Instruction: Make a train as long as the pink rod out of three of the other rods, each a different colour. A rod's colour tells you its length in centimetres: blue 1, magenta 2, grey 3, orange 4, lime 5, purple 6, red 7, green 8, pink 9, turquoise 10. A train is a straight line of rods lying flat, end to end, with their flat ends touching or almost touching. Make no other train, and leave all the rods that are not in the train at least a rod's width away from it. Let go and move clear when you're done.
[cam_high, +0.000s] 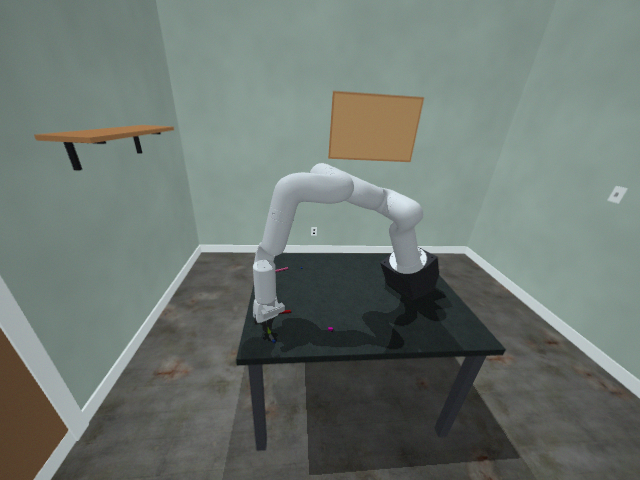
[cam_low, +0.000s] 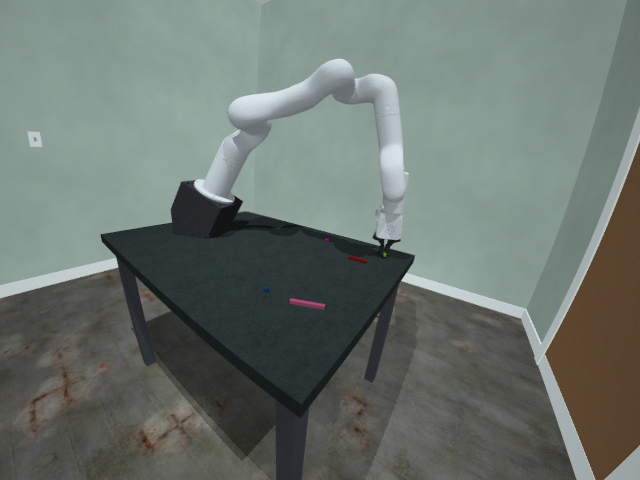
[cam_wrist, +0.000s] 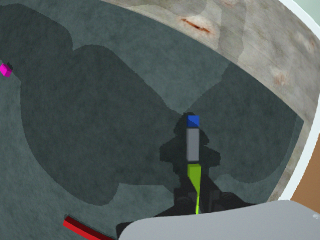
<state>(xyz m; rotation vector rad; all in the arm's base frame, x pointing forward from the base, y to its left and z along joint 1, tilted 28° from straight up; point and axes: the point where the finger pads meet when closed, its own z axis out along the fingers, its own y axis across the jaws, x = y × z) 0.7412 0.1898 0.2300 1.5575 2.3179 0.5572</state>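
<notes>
Now: the lime rod 20 mm below my hand. Round my hand: red rod 80 mm behind, 110 mm to the right, 30 mm below; grey rod 20 mm behind, 40 mm to the left, 30 mm below; short magenta rod 280 mm behind, 20 mm to the left, 30 mm below.
</notes>
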